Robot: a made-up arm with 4 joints. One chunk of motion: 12 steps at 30 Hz.
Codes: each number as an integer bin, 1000 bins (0 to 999) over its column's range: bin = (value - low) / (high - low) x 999, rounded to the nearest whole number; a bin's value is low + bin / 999 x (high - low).
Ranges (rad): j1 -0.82..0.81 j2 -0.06..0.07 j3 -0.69..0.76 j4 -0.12..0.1
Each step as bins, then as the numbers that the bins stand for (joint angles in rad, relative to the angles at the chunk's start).
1 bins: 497 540 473 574
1 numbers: -0.0091 0.0103 -0.0035 0.0064
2 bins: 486 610 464 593
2 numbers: -0.0270 0.0194 -0.0165 0.0106
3 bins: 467 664 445 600
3 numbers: -0.0580 0.0264 -0.0441 0.0121
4 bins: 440 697 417 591
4 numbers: -0.1021 0.0307 -0.0847 0.0102
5 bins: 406 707 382 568
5 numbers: -0.1576 0.0320 -0.1355 0.0051
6 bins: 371 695 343 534
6 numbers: -0.2147 0.0304 -0.1922 -0.0024
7 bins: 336 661 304 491
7 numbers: -0.2718 0.0260 -0.2488 -0.0119
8 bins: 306 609 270 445
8 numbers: -0.3207 0.0192 -0.2981 -0.0220
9 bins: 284 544 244 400
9 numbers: -0.3566 0.0108 -0.3358 -0.0319
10 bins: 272 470 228 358
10 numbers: -0.3762 0.0012 -0.3591 -0.0412
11 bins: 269 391 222 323
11 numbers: -0.3811 -0.0091 -0.3678 -0.0489
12 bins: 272 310 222 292
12 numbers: -0.3762 -0.0197 -0.3678 -0.0557
